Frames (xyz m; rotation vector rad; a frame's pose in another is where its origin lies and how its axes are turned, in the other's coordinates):
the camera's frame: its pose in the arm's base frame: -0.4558 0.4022 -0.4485 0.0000 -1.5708 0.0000
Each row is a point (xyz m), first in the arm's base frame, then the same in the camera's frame.
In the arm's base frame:
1: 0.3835 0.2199 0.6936
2: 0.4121 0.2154 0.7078
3: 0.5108 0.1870 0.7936
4: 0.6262 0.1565 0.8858
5: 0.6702 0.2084 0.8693
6: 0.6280 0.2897 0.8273
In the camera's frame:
1: 1.1421 -0.1823 -0.8393
2: 1.1563 -0.1868 -0.8679
3: 1.2421 -0.2152 -0.9666
4: 1.3343 -0.2457 -1.0820
5: 1.3178 -0.1938 -1.1260
6: 1.2758 -0.1125 -1.0838

